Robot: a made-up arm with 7 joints.
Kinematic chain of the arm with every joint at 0, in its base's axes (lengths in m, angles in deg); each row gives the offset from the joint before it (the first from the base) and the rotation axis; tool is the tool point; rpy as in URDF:
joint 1: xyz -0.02 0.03 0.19 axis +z
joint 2: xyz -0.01 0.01 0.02 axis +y
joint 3: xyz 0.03 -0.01 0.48 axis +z
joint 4: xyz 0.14 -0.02 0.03 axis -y
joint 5: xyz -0.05 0 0.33 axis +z
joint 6: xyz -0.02 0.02 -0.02 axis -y
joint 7: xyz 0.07 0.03 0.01 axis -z
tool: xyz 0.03 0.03 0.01 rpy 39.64 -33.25 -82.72
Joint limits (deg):
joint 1: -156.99..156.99
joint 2: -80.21..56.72
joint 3: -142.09..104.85
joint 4: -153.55..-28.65
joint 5: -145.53..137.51
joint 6: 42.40..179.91
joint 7: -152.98..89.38
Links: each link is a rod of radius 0.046 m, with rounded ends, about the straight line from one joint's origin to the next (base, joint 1, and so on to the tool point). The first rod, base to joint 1, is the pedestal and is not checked.
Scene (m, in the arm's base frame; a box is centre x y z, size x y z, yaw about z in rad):
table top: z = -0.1
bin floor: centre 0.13 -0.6 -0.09 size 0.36 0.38 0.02 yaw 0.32
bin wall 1: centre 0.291 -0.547 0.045 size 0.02 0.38 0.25 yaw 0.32
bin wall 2: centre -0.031 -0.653 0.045 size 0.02 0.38 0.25 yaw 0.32
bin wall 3: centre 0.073 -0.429 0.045 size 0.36 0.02 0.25 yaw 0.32
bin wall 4: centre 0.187 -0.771 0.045 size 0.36 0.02 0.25 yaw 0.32
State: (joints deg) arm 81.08 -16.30 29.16 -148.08 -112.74 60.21 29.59
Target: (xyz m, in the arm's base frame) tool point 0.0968 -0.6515 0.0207
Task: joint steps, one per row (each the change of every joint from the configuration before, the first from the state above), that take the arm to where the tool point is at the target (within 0.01 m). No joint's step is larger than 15 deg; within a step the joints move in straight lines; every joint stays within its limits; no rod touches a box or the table.
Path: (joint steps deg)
1: -13.49 4.79 -5.56 4.26 -1.13 -0.41 0.38
2: -13.49 4.78 -5.56 4.27 -1.13 -0.41 0.38
3: -13.49 4.79 -5.55 4.26 -1.13 -0.41 0.37
4: -13.50 4.78 -5.56 4.26 -1.13 -0.41 0.38
5: -13.49 4.79 -5.56 4.27 -1.14 -0.41 0.38
6: -13.49 4.78 -5.56 4.26 -1.13 -0.41 0.38
7: -13.49 4.79 -5.56 4.26 -1.13 -0.41 0.38
8: -13.49 4.79 -5.55 4.26 -1.13 -0.41 0.38
9: -13.49 4.78 -5.56 4.27 -1.13 -0.41 0.37
10: -13.49 4.79 -5.56 4.26 -1.13 -0.42 0.38
11: -1.68 12.58 2.23 1.61 -0.27 1.07 0.40
12: -1.68 12.58 2.23 1.60 -0.27 1.06 0.40

